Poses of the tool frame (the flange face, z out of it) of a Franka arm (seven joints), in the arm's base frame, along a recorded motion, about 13 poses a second.
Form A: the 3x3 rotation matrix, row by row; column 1 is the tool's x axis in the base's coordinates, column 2 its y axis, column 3 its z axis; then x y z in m. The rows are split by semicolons.
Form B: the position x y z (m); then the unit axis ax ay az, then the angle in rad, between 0 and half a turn. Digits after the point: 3 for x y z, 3 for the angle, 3 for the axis.
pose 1, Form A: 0.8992, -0.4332, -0.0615; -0.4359, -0.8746, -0.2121; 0.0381, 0.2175, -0.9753; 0.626, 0.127, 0.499
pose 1, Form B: 0.626, 0.127, 0.499, 0.974, -0.226, -0.006, 2.919
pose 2, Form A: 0.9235, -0.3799, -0.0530; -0.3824, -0.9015, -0.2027; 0.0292, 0.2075, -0.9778; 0.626, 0.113, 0.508
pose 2, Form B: 0.626, 0.113, 0.508, 0.980, -0.197, -0.006, 2.931
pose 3, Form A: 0.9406, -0.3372, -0.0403; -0.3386, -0.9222, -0.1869; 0.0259, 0.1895, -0.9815; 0.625, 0.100, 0.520
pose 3, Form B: 0.625, 0.100, 0.520, 0.985, -0.173, -0.004, 2.949
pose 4, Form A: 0.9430, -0.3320, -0.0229; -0.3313, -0.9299, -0.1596; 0.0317, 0.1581, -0.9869; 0.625, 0.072, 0.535
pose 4, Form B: 0.625, 0.072, 0.535, 0.986, -0.169, 0.002, 2.980
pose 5, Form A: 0.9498, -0.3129, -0.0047; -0.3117, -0.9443, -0.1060; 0.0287, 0.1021, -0.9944; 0.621, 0.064, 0.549
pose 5, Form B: 0.621, 0.064, 0.549, 0.987, -0.159, 0.006, 3.036
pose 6, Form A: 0.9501, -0.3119, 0.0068; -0.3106, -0.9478, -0.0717; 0.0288, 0.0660, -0.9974; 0.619, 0.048, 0.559
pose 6, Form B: 0.619, 0.048, 0.559, 0.987, -0.158, 0.009, 3.072
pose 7, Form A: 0.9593, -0.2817, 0.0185; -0.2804, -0.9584, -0.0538; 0.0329, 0.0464, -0.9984; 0.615, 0.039, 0.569
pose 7, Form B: 0.615, 0.039, 0.569, 0.990, -0.142, 0.013, 3.091
